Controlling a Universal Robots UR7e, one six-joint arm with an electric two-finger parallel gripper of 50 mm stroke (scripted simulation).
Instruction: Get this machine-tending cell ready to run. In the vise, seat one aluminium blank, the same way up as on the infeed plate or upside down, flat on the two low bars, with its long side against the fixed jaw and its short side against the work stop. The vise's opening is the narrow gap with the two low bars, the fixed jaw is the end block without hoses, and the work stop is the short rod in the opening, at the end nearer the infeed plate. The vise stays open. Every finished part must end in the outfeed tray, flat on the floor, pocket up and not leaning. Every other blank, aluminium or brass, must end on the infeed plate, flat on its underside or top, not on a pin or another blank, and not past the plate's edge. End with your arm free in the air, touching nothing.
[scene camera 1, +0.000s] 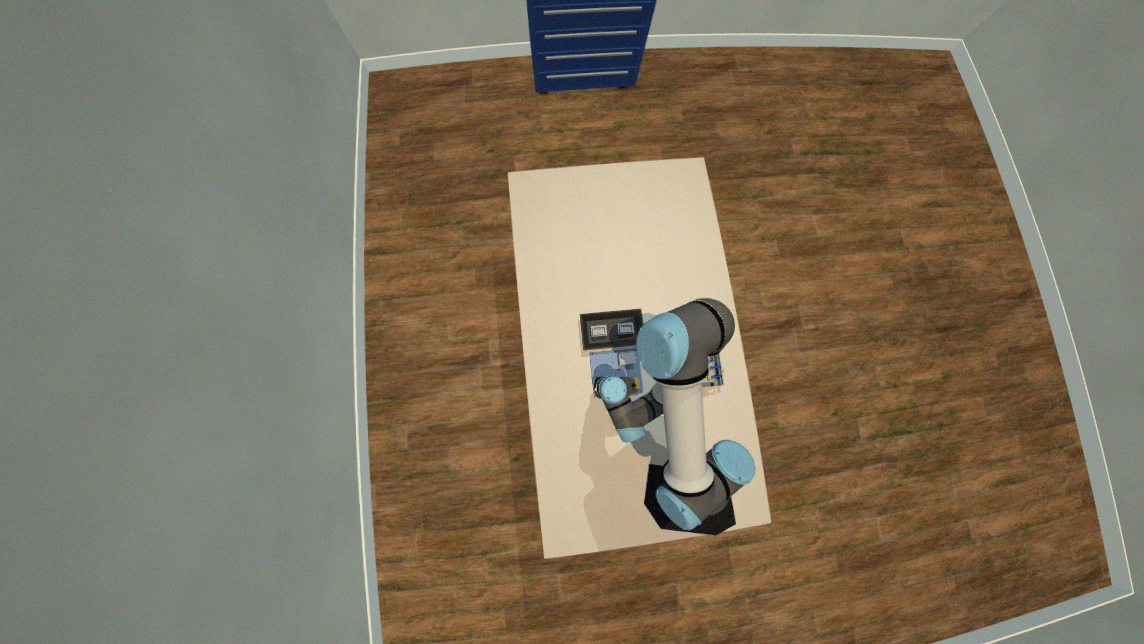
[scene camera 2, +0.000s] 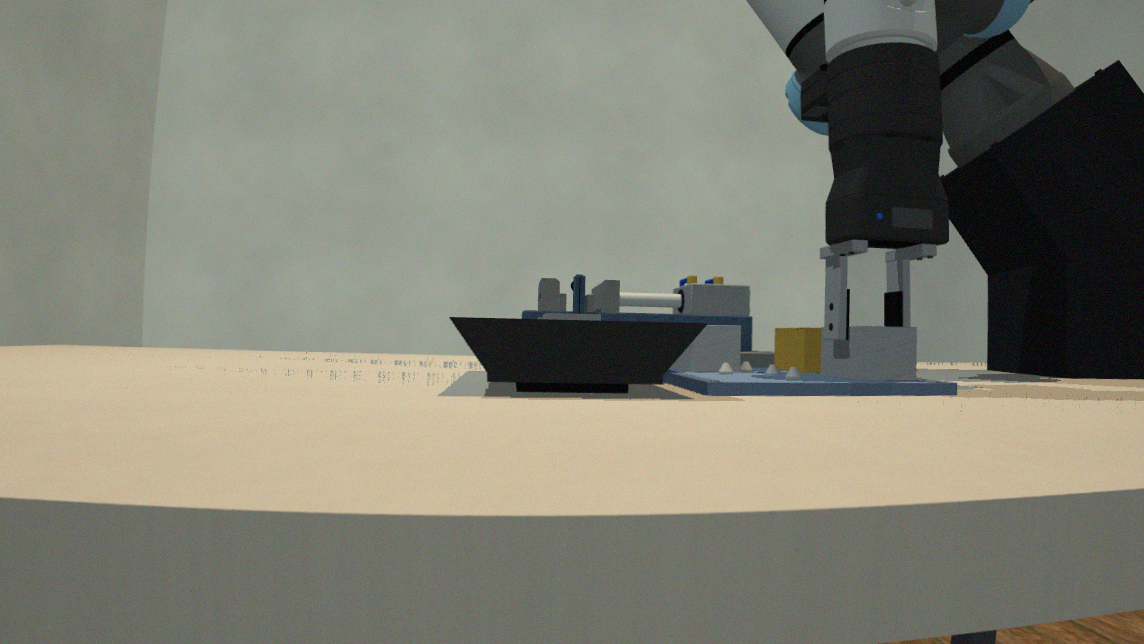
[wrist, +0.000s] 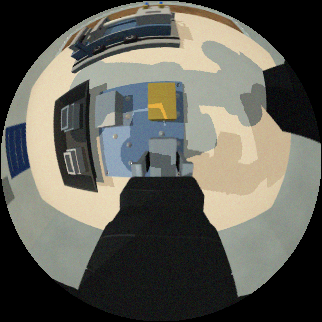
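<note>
Scene camera 2 shows my gripper (scene camera 2: 867, 340), brass blank (scene camera 2: 800, 347), aluminium blank (scene camera 2: 716, 344), vise (scene camera 2: 745, 322), hose end block (scene camera 2: 699, 299). Wrist view shows an aluminium blank (wrist: 162, 150), the brass blank (wrist: 161, 96), my gripper (wrist: 162, 157).
</note>
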